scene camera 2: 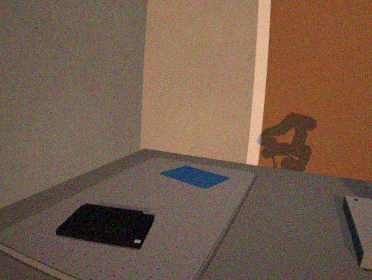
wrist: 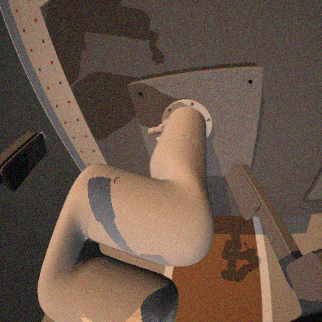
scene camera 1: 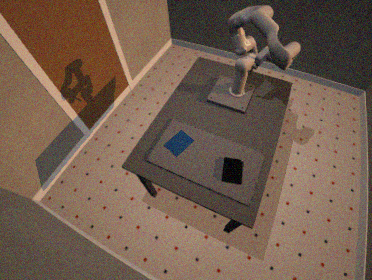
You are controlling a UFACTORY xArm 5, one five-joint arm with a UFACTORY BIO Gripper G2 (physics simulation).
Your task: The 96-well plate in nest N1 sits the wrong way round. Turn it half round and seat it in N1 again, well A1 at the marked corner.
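The dark 96-well plate [scene camera 1: 232,169] [scene camera 2: 107,223] sits in the black nest N1 [scene camera 2: 100,240] on the grey perforated board. Plate and nest are both so dark that their outlines merge, and well A1 cannot be made out. A small white mark [scene camera 2: 137,241] shows on the near right corner of the black block in scene camera 2. My gripper [wrist: 134,175] is open and empty, its two fingers wide apart at the left and right of the wrist view. It is high up by the arm's base, far from the plate.
The perforated board [scene camera 1: 200,170] [scene camera 2: 185,220] also carries a flat blue rectangle [scene camera 1: 179,143] [scene camera 2: 196,177]. The arm's base plate [scene camera 1: 217,95] [scene camera 2: 362,220] [wrist: 232,100] stands on the table [scene camera 1: 190,107] behind the board. My arm's own links fill much of the wrist view.
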